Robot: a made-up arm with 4 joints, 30 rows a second.
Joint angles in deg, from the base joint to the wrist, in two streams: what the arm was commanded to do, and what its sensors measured. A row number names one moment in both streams.
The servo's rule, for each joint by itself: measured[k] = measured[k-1] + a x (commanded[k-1-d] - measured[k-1]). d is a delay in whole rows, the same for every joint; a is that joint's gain. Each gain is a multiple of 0.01, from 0.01 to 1. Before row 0 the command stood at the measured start. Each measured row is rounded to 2 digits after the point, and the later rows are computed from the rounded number. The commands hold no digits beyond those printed.
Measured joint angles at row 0:
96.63, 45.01, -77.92, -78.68
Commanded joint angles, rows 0 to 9:
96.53, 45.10, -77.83, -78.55
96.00, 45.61, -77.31, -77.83
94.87, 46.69, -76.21, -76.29
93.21, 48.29, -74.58, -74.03
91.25, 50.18, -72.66, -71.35
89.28, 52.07, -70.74, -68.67
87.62, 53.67, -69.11, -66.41
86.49, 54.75, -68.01, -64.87
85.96, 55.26, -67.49, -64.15
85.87, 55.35, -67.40, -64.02
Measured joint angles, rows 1 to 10:
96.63, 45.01, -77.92, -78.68
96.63, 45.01, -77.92, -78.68
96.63, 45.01, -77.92, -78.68
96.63, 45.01, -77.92, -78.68
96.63, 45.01, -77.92, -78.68
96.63, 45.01, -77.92, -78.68
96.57, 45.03, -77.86, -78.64
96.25, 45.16, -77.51, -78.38
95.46, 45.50, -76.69, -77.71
94.18, 46.11, -75.36, -76.53
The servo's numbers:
d 6
a 0.57 0.22 0.63 0.32

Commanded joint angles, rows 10 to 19:
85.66, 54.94, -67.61, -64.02
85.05, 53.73, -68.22, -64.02
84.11, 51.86, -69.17, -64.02
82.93, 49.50, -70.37, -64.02
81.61, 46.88, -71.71, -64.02
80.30, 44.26, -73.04, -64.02
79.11, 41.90, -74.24, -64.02
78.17, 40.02, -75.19, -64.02
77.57, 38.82, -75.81, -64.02
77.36, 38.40, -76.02, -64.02
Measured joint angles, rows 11 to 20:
92.51, 47.01, -73.66, -74.87
90.67, 48.12, -71.82, -72.89
88.93, 49.34, -70.11, -70.82
87.54, 50.53, -68.79, -68.92
86.64, 51.57, -67.97, -67.39
86.20, 52.40, -67.61, -66.31
85.89, 52.96, -67.61, -65.58
85.41, 53.13, -67.99, -65.08
84.67, 52.85, -68.73, -64.74
83.68, 52.11, -69.76, -64.51

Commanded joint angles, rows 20 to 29:
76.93, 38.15, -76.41, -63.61
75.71, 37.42, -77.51, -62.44
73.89, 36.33, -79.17, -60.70
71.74, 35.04, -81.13, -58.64
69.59, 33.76, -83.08, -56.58
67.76, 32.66, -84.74, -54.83
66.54, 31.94, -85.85, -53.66
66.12, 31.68, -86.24, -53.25
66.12, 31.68, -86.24, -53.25
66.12, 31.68, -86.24, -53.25
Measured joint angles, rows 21 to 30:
82.50, 50.96, -70.99, -64.35
81.25, 49.49, -72.28, -64.24
80.03, 47.82, -73.51, -64.17
78.97, 46.10, -74.57, -64.12
78.17, 44.50, -75.35, -64.09
77.71, 43.16, -75.77, -64.07
77.27, 42.06, -76.17, -63.92
76.38, 41.04, -77.01, -63.45
74.96, 40.00, -78.37, -62.57
73.12, 38.91, -80.11, -61.31

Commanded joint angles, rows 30 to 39:
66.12, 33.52, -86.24, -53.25
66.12, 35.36, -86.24, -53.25
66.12, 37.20, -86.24, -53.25
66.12, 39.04, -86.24, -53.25
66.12, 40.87, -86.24, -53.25
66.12, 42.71, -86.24, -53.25
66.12, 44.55, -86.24, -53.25
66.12, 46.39, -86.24, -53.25
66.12, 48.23, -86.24, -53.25
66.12, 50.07, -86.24, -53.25
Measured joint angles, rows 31 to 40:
71.11, 37.78, -81.98, -59.80
69.20, 36.65, -83.72, -58.21
67.68, 35.61, -85.06, -56.75
66.79, 34.75, -85.80, -55.63
66.41, 34.07, -86.08, -54.87
66.24, 33.54, -86.18, -54.35
66.17, 33.54, -86.22, -54.00
66.14, 33.94, -86.23, -53.76
66.13, 34.66, -86.24, -53.60
66.12, 35.62, -86.24, -53.49

